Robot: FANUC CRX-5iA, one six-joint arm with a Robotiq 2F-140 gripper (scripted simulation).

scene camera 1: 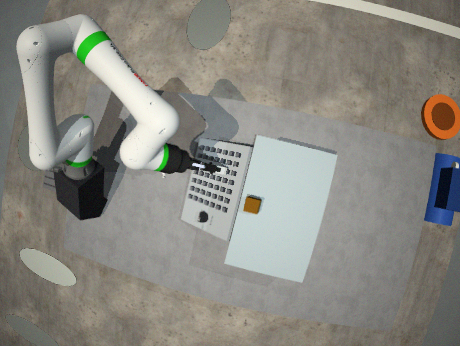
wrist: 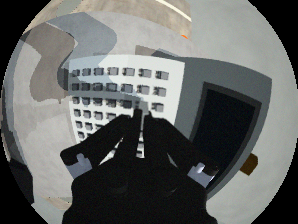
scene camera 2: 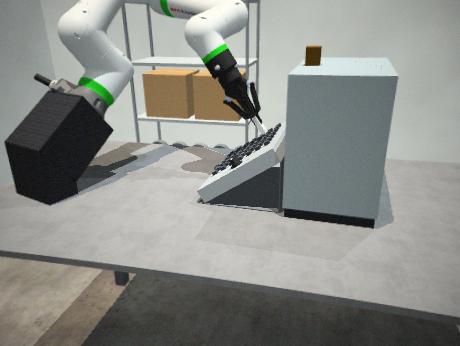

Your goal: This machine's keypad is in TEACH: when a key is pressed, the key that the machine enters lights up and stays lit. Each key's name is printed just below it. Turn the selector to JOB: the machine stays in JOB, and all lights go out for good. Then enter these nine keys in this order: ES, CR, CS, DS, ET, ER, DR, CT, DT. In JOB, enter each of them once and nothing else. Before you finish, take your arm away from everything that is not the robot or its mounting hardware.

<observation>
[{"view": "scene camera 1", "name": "pale machine cabinet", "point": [293, 182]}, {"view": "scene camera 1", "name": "sloped keypad panel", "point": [220, 224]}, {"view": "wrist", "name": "my gripper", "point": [143, 107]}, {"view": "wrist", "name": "pale machine cabinet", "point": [222, 109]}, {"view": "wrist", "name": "sloped keypad panel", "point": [175, 69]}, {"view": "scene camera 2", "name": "my gripper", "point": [264, 132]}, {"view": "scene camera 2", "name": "pale machine cabinet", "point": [338, 118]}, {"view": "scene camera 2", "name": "sloped keypad panel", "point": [254, 185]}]
</observation>
